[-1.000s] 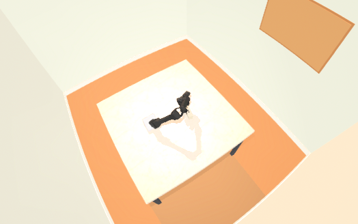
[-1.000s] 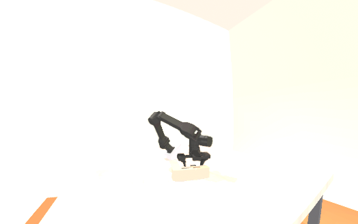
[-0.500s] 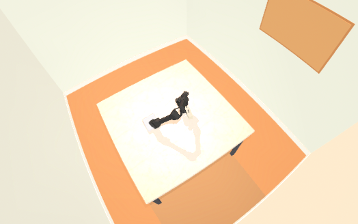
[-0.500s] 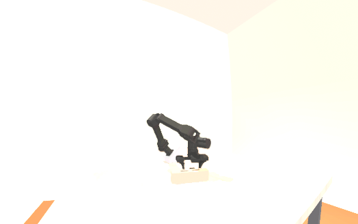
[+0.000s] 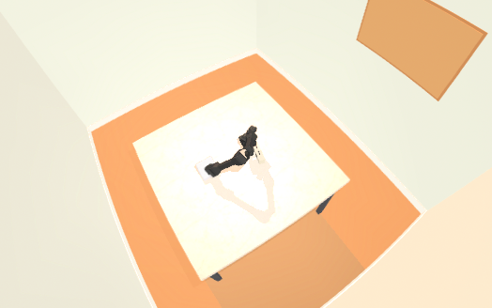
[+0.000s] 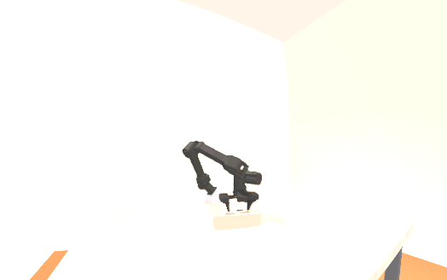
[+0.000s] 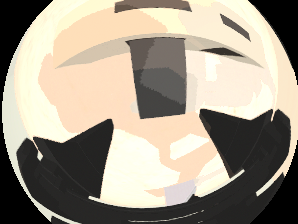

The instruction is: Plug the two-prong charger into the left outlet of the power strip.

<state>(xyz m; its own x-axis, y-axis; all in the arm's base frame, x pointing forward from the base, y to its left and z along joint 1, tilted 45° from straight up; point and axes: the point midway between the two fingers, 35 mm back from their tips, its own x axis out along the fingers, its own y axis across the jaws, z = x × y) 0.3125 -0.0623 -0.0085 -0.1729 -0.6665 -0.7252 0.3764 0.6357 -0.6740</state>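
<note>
The two-prong charger lies 50 mm ahead of my gripper tip, 20 mm to the right of it and 10 mm above it.
</note>
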